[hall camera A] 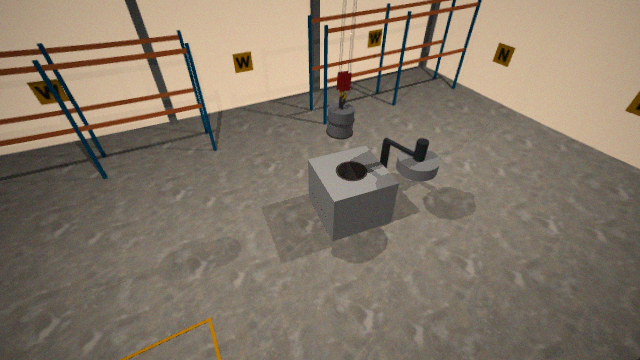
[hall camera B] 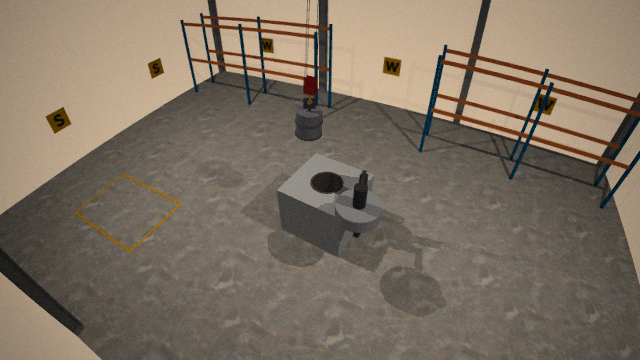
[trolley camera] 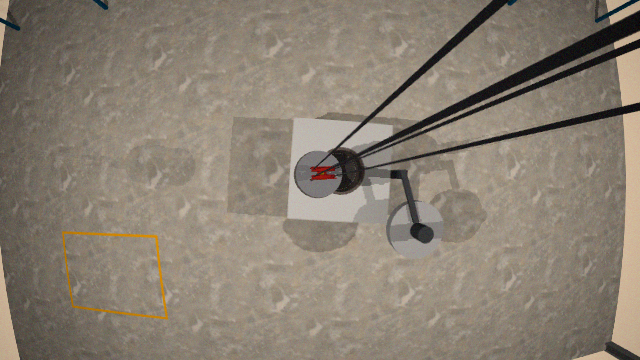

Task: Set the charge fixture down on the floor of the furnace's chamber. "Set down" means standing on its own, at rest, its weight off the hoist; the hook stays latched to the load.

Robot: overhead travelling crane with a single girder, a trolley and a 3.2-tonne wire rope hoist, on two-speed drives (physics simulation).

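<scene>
The charge fixture (hall camera A: 340, 125) (hall camera B: 308, 127) (trolley camera: 304, 176), a dark grey ribbed drum, hangs upright in the air from the hook below the red hook block. My gripper, the hook (hall camera A: 342, 98) (hall camera B: 310, 101), is shut on the fixture's top; in the trolley view the red block hides it. The furnace (hall camera A: 364, 215) (hall camera B: 304, 212) (trolley camera: 310, 209) is a grey box with a round dark chamber opening (hall camera A: 351, 171) (hall camera B: 327, 182) (trolley camera: 354, 171) in its top. In the trolley view the fixture overlaps the left part of the opening, whose right part shows. The chamber's floor cannot be made out.
The round furnace lid (hall camera A: 417, 172) (hall camera B: 357, 219) (trolley camera: 404, 242) is swung out beside the furnace on a black arm (hall camera A: 399, 147) (trolley camera: 409, 197). Blue and orange racks (hall camera A: 325, 75) (hall camera B: 244, 65) stand along the W wall. A yellow outline (hall camera A: 167, 338) (hall camera B: 152, 188) (trolley camera: 110, 234) marks the floor.
</scene>
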